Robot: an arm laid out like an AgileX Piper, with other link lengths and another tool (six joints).
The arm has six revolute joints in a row. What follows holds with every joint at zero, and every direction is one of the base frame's.
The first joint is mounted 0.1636 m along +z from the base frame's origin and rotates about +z.
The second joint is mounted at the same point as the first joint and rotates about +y.
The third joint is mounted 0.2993 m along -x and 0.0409 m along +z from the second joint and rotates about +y.
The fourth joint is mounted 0.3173 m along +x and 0.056 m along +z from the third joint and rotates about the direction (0.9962, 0, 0.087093).
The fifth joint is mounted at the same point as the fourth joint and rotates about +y.
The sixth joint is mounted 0.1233 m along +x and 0.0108 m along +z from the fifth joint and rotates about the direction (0.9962, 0, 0.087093).
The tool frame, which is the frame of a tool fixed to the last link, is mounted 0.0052 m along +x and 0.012 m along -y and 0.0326 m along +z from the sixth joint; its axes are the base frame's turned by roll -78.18, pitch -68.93 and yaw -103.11 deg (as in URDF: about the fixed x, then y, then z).
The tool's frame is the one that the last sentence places.
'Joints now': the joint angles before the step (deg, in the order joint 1, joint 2, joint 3, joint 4, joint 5, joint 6). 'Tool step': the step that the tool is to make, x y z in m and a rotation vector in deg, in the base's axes. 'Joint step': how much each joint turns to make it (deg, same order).
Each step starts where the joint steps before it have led.
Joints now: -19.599 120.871 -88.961 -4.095 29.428 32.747
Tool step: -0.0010 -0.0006 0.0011 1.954 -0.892 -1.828
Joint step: -0.191 -0.158 -0.114 1.780 0.118 0.998
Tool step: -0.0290 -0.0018 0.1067 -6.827 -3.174 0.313
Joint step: -0.442 -11.900 0.583 -6.239 6.075 1.171
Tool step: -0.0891 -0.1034 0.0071 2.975 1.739 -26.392
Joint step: -11.919 -2.046 0.500 -9.452 7.475 19.220
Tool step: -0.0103 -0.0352 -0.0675 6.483 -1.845 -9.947
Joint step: -4.025 7.200 0.174 2.040 -3.932 7.757
